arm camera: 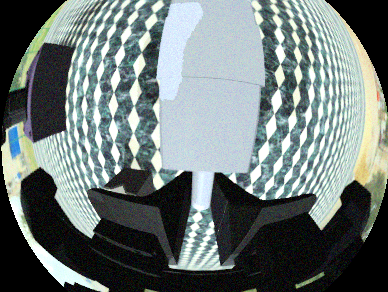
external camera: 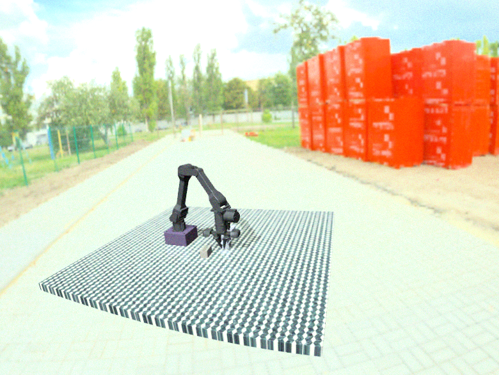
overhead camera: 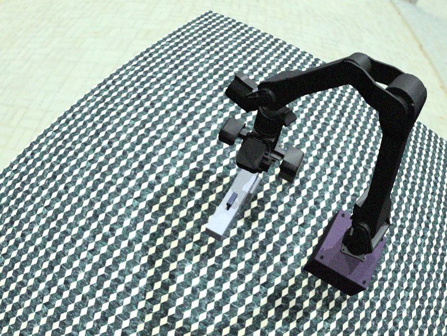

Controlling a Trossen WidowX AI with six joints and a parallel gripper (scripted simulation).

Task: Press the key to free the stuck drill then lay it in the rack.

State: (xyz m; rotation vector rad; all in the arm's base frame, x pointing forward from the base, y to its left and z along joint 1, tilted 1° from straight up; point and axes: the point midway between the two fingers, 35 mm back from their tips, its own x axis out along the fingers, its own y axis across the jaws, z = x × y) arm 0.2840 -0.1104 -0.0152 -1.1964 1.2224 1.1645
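Right now the cream drill is 60 mm to the left of my gripper tip and 30 mm above it. From my gripper tip the other things lie so: grey rack (80 mm behind, 50 mm to the right); then key (140 mm to the left, 30 mm above, 10 mm ahead); then housing (110 mm to the left, 20 mm above).
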